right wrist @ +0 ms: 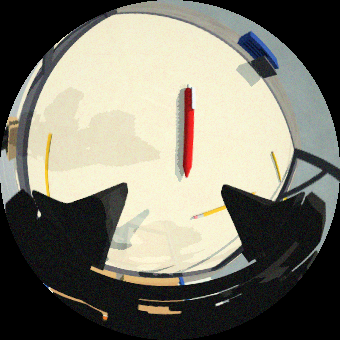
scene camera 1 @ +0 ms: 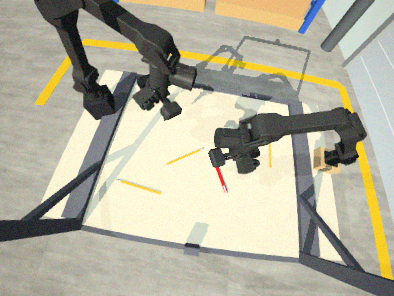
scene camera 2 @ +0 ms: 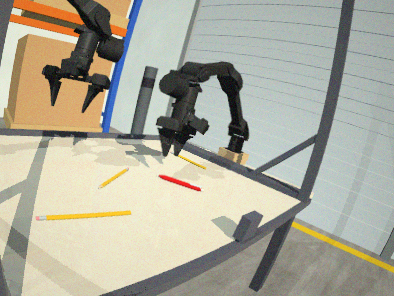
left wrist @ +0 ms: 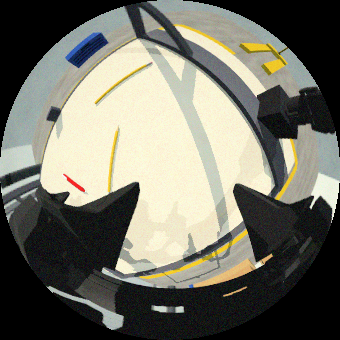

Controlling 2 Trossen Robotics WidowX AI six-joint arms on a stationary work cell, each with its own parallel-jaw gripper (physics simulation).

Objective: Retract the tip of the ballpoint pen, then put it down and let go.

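Where they show: left gripper, between the fingertips: (scene camera 1: 158,112) (scene camera 2: 67,109) (left wrist: 189,187); right gripper, between the fingertips: (right wrist: 176,188) (scene camera 1: 226,161) (scene camera 2: 170,156) (left wrist: 70,204); left arm's base, origin of its link: (scene camera 1: 95,95) (left wrist: 290,110); right arm's base, origin of its link: (scene camera 1: 330,159) (scene camera 2: 234,150).
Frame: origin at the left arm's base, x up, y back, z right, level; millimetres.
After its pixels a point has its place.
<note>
The red ballpoint pen (scene camera 1: 221,180) {x -95, y -433, z 472 mm} (scene camera 2: 180,183) {x -99, y -429, z 469 mm} (left wrist: 74,183) {x -97, y -432, z 450 mm} (right wrist: 188,132) {x -94, y -437, z 462 mm} lies flat on the cream table (scene camera 1: 260,220) {x -106, y -536, z 666 mm}. In the right wrist view its white clip and small pale button are at the top, and its pointed end faces the fingers; whether the writing tip sticks out is too small to tell. My right gripper (scene camera 1: 232,161) {x -44, y -462, z 412 mm} (scene camera 2: 171,153) {x -44, y -462, z 412 mm} (right wrist: 176,188) {x -44, y -462, z 412 mm} is open and empty, above the table close to the pen's pointed end, not touching it. My left gripper (scene camera 1: 158,106) {x 42, y -249, z 184 mm} (scene camera 2: 69,107) {x 42, y -249, z 184 mm} (left wrist: 189,187) {x 42, y -249, z 184 mm} is open and empty, high above the table and far from the pen.
A yellow pencil (scene camera 1: 185,156) {x -101, y -317, z 332 mm} (scene camera 2: 113,178) {x -101, y -298, z 336 mm} (left wrist: 114,155) {x -101, y -293, z 331 mm} lies left of the pen. Another pencil (scene camera 1: 140,186) {x -100, y -112, z 410 mm} (scene camera 2: 85,215) {x -101, y -100, z 409 mm} lies farther left. A third pencil (scene camera 1: 270,156) {x -100, y -691, z 430 mm} (scene camera 2: 192,162) {x -103, y -694, z 417 mm} (right wrist: 48,165) {x -104, y -690, z 421 mm} lies right of the pen. A dark block (scene camera 1: 192,246) {x -65, y -254, z 665 mm} (scene camera 2: 248,225) {x -62, y -222, z 674 mm} stands at the table edge.
</note>
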